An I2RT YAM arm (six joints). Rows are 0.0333 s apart.
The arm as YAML. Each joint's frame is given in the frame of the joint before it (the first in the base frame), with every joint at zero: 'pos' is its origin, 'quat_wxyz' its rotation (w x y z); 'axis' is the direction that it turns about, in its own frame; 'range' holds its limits. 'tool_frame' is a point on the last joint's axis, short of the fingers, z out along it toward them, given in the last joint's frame.
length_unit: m
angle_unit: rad
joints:
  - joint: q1
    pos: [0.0, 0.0, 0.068]
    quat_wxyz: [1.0, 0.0, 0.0, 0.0]
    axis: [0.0, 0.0, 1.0]
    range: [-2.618, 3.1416]
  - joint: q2
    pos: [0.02, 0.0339, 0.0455]
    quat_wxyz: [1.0, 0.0, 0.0, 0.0]
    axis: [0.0, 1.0, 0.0]
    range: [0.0, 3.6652]
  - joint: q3
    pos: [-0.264, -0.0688, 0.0]
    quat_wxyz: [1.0, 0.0, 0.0, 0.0]
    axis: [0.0, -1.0, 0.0]
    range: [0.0, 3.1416]
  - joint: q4
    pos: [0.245, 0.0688, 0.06]
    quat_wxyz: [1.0, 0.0, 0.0, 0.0]
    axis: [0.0, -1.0, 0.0]
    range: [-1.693, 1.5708]
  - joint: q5
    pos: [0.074, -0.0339, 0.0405]
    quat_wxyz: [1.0, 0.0, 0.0, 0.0]
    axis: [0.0, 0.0, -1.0]
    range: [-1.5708, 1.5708]
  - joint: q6
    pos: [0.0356, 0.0, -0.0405]
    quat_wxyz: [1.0, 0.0, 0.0, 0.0]
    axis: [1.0, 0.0, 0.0]
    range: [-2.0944, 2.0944]
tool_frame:
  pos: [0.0, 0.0, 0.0]
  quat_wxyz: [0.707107, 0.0, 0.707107, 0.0]
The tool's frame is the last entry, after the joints.
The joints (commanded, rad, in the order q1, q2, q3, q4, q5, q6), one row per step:
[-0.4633 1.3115 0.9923 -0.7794 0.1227 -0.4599]
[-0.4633 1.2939 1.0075 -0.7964 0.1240 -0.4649]
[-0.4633 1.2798 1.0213 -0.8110 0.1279 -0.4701]
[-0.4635 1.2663 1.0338 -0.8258 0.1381 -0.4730]
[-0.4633 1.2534 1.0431 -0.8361 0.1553 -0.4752]
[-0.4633 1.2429 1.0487 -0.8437 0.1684 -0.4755]
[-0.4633 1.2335 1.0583 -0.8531 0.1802 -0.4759]
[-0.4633 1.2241 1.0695 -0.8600 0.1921 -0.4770]
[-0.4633 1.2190 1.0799 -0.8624 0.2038 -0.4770]
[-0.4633 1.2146 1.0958 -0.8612 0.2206 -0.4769]
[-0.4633 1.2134 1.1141 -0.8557 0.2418 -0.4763]
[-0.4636 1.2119 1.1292 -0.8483 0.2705 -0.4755]
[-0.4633 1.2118 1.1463 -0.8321 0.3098 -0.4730]
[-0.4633 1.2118 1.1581 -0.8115 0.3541 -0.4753]
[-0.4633 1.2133 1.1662 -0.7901 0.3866 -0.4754]
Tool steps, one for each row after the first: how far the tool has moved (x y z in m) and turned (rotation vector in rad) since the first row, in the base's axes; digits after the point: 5 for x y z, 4 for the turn. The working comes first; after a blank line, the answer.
Tool pose at each row, in the base's axes (x y z in m, rotation vector in rad; the steps are taken from these numbers as rounded here):
[0.22482 -0.11718 0.25139 0.0451 2.7384 -0.4440]
[0.22263 -0.11614 0.25922 0.0399 2.7239 -0.4548]
[0.22071 -0.11533 0.26592 0.0352 2.7125 -0.4676]
[0.21844 -0.11466 0.27207 0.0362 2.7044 -0.4867]
[0.21617 -0.11415 0.27735 0.0403 2.6969 -0.5144]
[0.21416 -0.11366 0.28106 0.0456 2.6914 -0.5348]
[0.21241 -0.11324 0.28563 0.0505 2.6844 -0.5540]
[0.21088 -0.11295 0.29083 0.0552 2.6734 -0.5753]
[0.21028 -0.11311 0.29509 0.0614 2.6625 -0.5955]
[0.21023 -0.11373 0.30116 0.0711 2.6440 -0.6254]
[0.21097 -0.11492 0.30761 0.0842 2.6223 -0.6614]
[0.21136 -0.11630 0.31335 0.1018 2.6021 -0.7057]
[0.21247 -0.11827 0.32014 0.1280 2.5724 -0.7644]
[0.21344 -0.12043 0.32568 0.1523 2.5442 -0.8294]
[0.21478 -0.12230 0.32975 0.1740 2.5178 -0.8767]

[-0.00219 0.00104 0.00783 -0.0099 -0.0120 0.0038]
[-0.00411 0.00185 0.01453 -0.0208 -0.0207 0.0065]
[-0.00638 0.00252 0.02068 -0.0349 -0.0256 0.0039]
[-0.00865 0.00303 0.02596 -0.0545 -0.0287 -0.0023]
[-0.01066 0.00352 0.02967 -0.0686 -0.0310 -0.0085]
[-0.01241 0.00394 0.03424 -0.0822 -0.0348 -0.0141]
[-0.01394 0.00423 0.03944 -0.0979 -0.0419 -0.0195]
[-0.01454 0.00407 0.04370 -0.1126 -0.0491 -0.0257]
[-0.01459 0.00345 0.04977 -0.1348 -0.0619 -0.0352]
[-0.01385 0.00226 0.05622 -0.1615 -0.0763 -0.0479]
[-0.01346 0.00088 0.06196 -0.1931 -0.0871 -0.0654]
[-0.01235 -0.00109 0.06875 -0.2354 -0.1033 -0.0908]
[-0.01138 -0.00325 0.07429 -0.2822 -0.1147 -0.1164]
[-0.01004 -0.00512 0.07836 -0.3171 -0.1277 -0.1376]

